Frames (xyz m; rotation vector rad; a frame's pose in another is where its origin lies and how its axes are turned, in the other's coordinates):
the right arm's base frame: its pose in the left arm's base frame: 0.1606 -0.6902 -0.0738 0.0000 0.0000 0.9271
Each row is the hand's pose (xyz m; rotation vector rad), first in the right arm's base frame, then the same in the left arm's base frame.
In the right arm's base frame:
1: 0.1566 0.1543 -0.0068 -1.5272 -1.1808 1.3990
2: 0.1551 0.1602 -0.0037 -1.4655 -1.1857 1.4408
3: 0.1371 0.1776 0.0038 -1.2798 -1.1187 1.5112
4: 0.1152 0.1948 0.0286 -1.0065 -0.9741 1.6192
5: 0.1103 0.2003 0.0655 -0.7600 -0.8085 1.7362
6: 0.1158 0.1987 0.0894 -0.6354 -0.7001 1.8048
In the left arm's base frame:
1: 0.1312 -0.4723 -0.0806 -0.9729 -2.0188 1.9452
2: 0.1255 -0.4700 -0.0775 -0.9103 -2.0006 2.0031
3: 0.1008 -0.4739 -0.0700 -0.7575 -1.8484 2.1418
4: 0.0739 -0.4811 -0.0452 -0.5527 -1.5713 2.3447
5: 0.0666 -0.4818 -0.0083 -0.3833 -1.2800 2.5357
6: 0.0712 -0.4783 0.0156 -0.3097 -1.1041 2.6387

